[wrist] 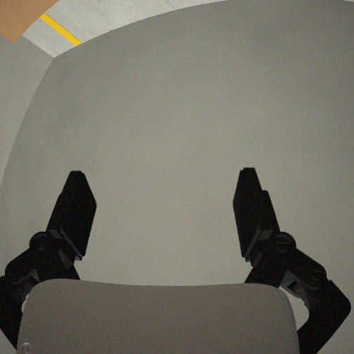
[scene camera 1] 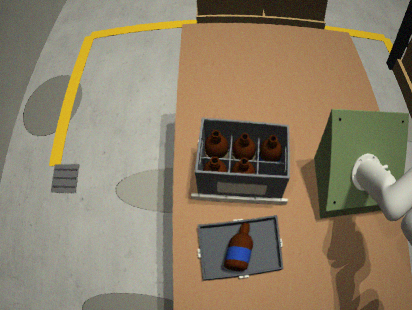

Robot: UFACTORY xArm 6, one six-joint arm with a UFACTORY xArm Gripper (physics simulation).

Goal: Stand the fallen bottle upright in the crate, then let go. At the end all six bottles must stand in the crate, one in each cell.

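Places are measured from the arm's base along level axes (x back, y right, z up), in centimetres.
Where they show: arm's base, origin of its link: [scene camera 1: 366,172].
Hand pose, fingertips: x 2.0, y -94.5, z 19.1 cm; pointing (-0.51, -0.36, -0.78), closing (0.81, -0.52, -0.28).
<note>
Each offset is from my fingertips to the top centre of the thing. "pt": to the spot under its first point. Level surfaces: height alone.
The fallen bottle {dy +81.3, dx -46.3, dz -27.7 cm} [scene camera 1: 239,251], brown with a blue band, lies on its side in a shallow grey tray {pt dy +76.0, dx -55.2, dz -35.0 cm} [scene camera 1: 213,267] in front of the crate, its neck pointing toward the crate. The dark grey crate {pt dy +101.1, dx -55.2, dz -26.4 cm} [scene camera 1: 204,185] has six cells. Upright brown bottles stand in the three back cells and in the front left and front middle cells; the front right cell {pt dy +106.0, dx -33.3, dz -29.2 cm} [scene camera 1: 271,167] shows no bottle. My gripper [wrist: 161,186] is open in the wrist view, with nothing between its fingers. It does not show in the scene view, so its distance from the bottle is hidden.
A green pedestal [scene camera 1: 370,135] carries the white arm [scene camera 1: 372,172] at the right of the brown table {dz -35.6 cm} [scene camera 1: 225,70]. A pale strip {pt dy +98.1, dx -44.4, dz -32.6 cm} [scene camera 1: 240,198] lies along the crate's front. A dark post [scene camera 1: 400,37] stands at the upper right, and dark boxes [scene camera 1: 230,9] at the back.
</note>
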